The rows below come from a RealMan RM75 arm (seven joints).
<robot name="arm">
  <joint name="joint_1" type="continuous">
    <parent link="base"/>
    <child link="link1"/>
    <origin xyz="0 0 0.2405"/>
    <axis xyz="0 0 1"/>
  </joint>
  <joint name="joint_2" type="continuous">
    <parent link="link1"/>
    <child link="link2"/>
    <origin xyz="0 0 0"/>
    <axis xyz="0 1 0"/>
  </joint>
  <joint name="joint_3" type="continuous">
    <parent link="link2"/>
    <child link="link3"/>
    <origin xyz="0 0 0.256"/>
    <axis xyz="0 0 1"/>
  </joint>
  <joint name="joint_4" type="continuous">
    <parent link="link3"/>
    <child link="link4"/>
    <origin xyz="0 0 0"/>
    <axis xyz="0 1 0"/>
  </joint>
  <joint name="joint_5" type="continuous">
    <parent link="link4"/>
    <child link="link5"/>
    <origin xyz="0 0 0.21"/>
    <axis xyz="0 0 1"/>
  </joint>
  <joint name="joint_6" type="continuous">
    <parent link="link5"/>
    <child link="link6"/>
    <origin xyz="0 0 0"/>
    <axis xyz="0 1 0"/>
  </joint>
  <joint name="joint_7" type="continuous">
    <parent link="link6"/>
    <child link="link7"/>
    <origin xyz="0 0 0.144"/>
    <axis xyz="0 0 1"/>
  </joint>
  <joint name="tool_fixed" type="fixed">
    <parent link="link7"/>
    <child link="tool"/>
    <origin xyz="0 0 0"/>
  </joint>
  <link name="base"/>
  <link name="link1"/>
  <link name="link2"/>
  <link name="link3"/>
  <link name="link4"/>
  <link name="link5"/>
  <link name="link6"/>
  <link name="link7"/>
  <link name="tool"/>
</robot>
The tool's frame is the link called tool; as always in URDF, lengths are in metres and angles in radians. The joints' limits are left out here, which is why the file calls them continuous.
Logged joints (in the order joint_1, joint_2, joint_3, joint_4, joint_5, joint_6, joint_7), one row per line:
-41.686, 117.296, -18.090, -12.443, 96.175, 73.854, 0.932
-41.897, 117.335, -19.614, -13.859, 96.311, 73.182, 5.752
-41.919, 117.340, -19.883, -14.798, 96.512, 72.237, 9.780
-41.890, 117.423, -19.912, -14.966, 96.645, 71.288, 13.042
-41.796, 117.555, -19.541, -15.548, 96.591, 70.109, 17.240
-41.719, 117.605, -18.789, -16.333, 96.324, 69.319, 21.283
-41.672, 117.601, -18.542, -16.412, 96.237, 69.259, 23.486
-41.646, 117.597, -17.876, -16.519, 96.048, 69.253, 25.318
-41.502, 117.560, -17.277, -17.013, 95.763, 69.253, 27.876
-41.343, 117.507, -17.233, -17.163, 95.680, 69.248, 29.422
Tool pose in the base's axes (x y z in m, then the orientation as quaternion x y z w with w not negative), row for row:
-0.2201, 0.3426, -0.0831, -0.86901, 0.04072, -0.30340, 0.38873
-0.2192, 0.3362, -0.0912, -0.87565, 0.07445, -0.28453, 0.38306
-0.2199, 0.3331, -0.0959, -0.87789, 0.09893, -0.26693, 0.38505
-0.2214, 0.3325, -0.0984, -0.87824, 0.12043, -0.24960, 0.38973
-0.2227, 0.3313, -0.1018, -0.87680, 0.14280, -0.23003, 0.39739
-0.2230, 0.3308, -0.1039, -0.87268, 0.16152, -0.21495, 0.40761
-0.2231, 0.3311, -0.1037, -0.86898, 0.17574, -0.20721, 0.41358
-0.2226, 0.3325, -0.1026, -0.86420, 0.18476, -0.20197, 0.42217
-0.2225, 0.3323, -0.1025, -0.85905, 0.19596, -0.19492, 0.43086
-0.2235, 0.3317, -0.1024, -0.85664, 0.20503, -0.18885, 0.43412
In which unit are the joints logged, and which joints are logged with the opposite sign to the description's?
The joints are logged in degrees. Opposite sign: joint_2, joint_3.
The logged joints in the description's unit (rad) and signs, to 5 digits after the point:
-0.72756, -2.04720, 0.31573, -0.21717, 1.67857, 1.28900, 0.01627
-0.73124, -2.04788, 0.34233, -0.24189, 1.68094, 1.27727, 0.10039
-0.73162, -2.04797, 0.34702, -0.25827, 1.68445, 1.26077, 0.17069
-0.73112, -2.04942, 0.34753, -0.26121, 1.68677, 1.24421, 0.22763
-0.72948, -2.05172, 0.34105, -0.27136, 1.68583, 1.22363, 0.30089
-0.72813, -2.05259, 0.32793, -0.28506, 1.68117, 1.20984, 0.37146
-0.72731, -2.05252, 0.32362, -0.28644, 1.67965, 1.20880, 0.40991
-0.72686, -2.05245, 0.31200, -0.28831, 1.67635, 1.20869, 0.44188
-0.72435, -2.05181, 0.30154, -0.29693, 1.67138, 1.20869, 0.48653
-0.72157, -2.05088, 0.30077, -0.29955, 1.66993, 1.20861, 0.51351

